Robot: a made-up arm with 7 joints. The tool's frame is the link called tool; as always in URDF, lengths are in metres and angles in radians.
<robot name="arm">
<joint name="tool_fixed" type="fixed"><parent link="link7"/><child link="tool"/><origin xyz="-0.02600 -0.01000 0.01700" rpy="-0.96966 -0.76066 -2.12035"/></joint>
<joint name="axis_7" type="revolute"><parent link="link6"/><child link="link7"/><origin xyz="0.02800 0.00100 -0.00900" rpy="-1.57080 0.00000 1.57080"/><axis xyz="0 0 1"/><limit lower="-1.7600" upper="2.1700"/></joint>
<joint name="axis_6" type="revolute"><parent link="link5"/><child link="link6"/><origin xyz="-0.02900 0.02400 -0.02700" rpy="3.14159 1.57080 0.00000"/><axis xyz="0 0 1"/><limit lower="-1.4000" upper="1.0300"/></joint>
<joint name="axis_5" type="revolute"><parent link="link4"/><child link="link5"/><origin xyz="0.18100 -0.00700 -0.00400" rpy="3.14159 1.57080 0.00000"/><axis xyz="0 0 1"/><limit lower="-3.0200" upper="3.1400"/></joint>
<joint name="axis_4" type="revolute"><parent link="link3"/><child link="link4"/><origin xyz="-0.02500 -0.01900 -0.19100" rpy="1.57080 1.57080 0.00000"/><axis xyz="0 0 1"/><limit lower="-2.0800" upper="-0.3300"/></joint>
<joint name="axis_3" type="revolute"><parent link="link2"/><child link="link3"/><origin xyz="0.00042 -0.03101 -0.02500" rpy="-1.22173 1.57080 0.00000"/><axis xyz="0 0 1"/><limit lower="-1.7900" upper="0.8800"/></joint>
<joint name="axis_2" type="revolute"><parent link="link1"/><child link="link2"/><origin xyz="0.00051 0.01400 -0.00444" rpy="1.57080 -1.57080 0.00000"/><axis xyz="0 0 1"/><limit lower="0.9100" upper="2.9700"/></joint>
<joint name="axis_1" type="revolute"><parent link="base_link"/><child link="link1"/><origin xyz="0.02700 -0.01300 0.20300" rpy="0.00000 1.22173 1.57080"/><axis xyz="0 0 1"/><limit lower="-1.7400" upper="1.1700"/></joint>
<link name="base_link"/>
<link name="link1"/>
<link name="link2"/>
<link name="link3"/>
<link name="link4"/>
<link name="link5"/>
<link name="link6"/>
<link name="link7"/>
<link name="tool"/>
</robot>
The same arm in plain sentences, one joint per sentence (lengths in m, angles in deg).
The arm has seven revolute joints in a row. What follows holds with every joint at zero, and every direction is one of the base frame's.
The first joint lies 0.027 m along +x and 0.013 m along -y and 0.203 m along +z from the base frame's origin and rotates about the direction (0, 0.9397, 0.342), from -99.69 to 67.04 deg.
The second joint lies 0.014 m along -x and 0.004 m along -y and 0.002 m along -z from the first joint and rotates about +x, from 52.14 to 170.17 deg.
The third joint lies 0.025 m along -x and 0.011 m along +y and 0.029 m along -z from the second joint and rotates about +z, from -102.56 to 50.42 deg.
The fourth joint lies 0.025 m along +x and 0.019 m along +y and 0.191 m along -z from the third joint and rotates about +y, from -119.18 to -18.91 deg.
The fifth joint lies 0.007 m along +x and 0.004 m along -y and 0.181 m along -z from the fourth joint and rotates about +z, from -173.03 to 179.91 deg.
The sixth joint lies 0.024 m along +x and 0.029 m along +y and 0.027 m along -z from the fifth joint and rotates about +y, from -80.21 to 59.01 deg.
The seventh joint lies 0.001 m along -x and 0.009 m along -y and 0.028 m along -z from the sixth joint and rotates about +z, from -100.84 to 124.33 deg.
The tool frame, which is the frame that the pose is given for, lies 0.026 m along +x and 0.01 m along +y and 0.017 m along +z from the seventh joint; its axes are the base frame's turned by roll -55.56, pitch -43.58 and yaw 58.51 deg (as in URDF: about the fixed x, then y, then z).

